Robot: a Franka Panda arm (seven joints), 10 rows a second.
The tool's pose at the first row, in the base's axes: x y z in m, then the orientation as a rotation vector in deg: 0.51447 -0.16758 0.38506 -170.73 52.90 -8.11
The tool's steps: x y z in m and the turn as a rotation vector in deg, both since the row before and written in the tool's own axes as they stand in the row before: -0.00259 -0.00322 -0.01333 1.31 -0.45 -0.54; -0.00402 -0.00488 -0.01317 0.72 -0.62 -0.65; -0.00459 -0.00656 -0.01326 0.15 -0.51 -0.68; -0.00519 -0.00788 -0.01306 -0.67 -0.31 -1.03; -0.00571 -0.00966 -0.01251 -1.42 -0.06 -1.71; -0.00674 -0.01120 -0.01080 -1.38 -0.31 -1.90; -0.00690 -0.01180 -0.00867 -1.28 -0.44 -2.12; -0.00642 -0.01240 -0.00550 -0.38 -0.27 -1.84
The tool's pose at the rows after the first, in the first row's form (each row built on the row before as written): 0.51293 -0.16334 0.39827 -169.71 51.61 -7.99; 0.51101 -0.15724 0.41140 -169.24 50.34 -7.38; 0.50947 -0.14965 0.42482 -169.32 49.23 -6.71; 0.50812 -0.14072 0.43816 -170.35 47.88 -6.03; 0.50727 -0.12989 0.45099 -172.41 45.75 -5.46; 0.50625 -0.11693 0.46188 -174.43 43.25 -4.51; 0.50523 -0.10320 0.47040 174.51 -39.90 3.35; 0.50466 -0.08911 0.47554 174.80 -37.04 2.78
